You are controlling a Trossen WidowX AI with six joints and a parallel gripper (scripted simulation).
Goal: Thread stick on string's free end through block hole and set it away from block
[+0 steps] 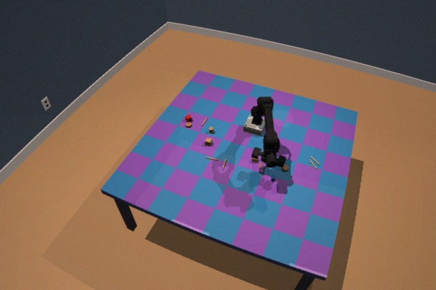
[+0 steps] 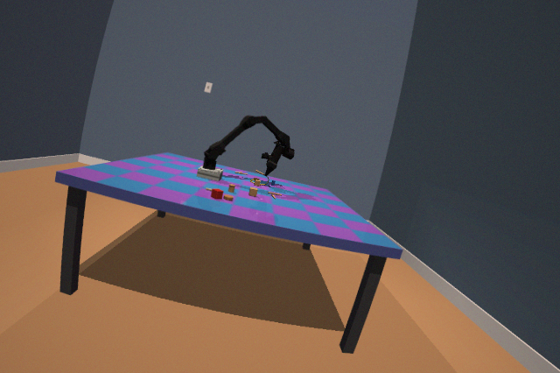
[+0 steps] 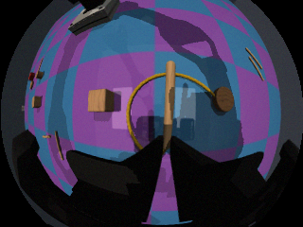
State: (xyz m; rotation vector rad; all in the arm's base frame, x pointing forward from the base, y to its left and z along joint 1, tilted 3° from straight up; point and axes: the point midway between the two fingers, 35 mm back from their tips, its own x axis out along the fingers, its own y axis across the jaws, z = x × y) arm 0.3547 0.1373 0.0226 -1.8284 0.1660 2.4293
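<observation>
My gripper tip is now 70 mm short of the blue object, 40 mm to the right of it and 40 mm above it. The rest, counted from my gripper tip: wooden cylinder 210 mm behind, 410 mm to the right, 40 mm below; thin wooden stick 10 mm behind, 10 mm above; round wooden button 40 mm behind, 100 mm to the left, 50 mm below.
</observation>
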